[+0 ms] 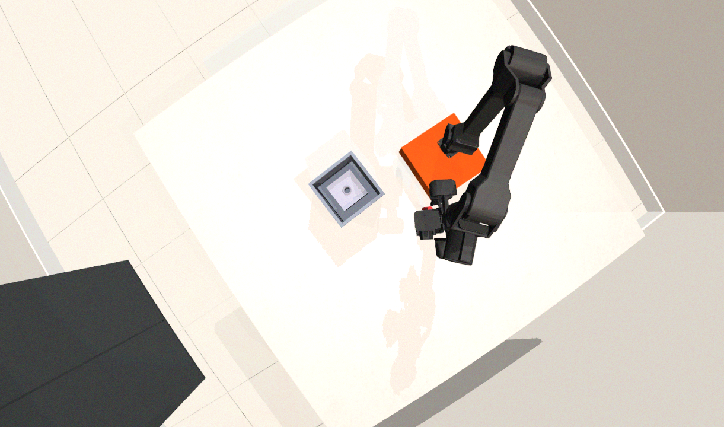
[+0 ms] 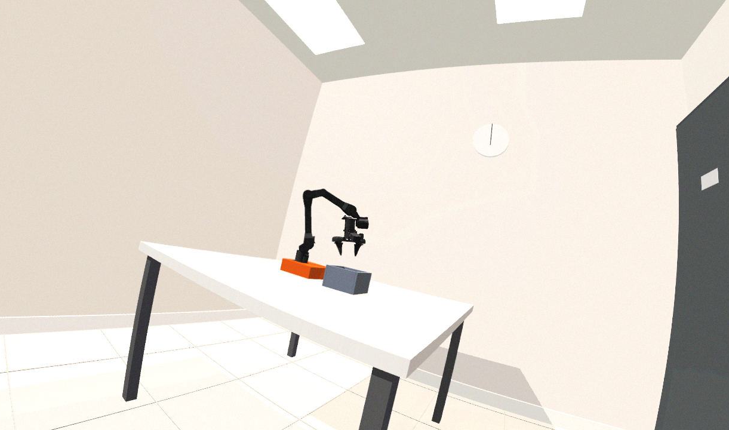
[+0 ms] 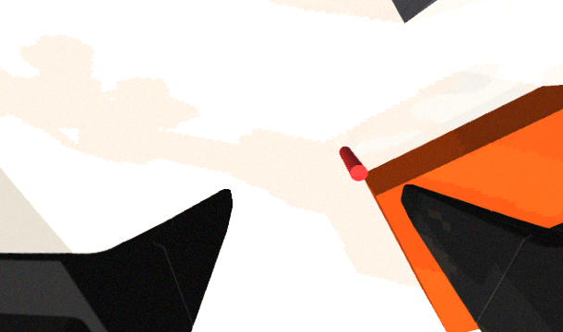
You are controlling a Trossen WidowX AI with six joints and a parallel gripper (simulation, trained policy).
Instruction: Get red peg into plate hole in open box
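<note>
Right now the red peg is 30 mm behind my gripper tip, 20 mm to the right of it and 110 mm below it. Also, from my gripper tip: grey box (140 mm ahead, 220 mm to the right, 120 mm below); plate (140 mm ahead, 220 mm to the right, 100 mm below).
</note>
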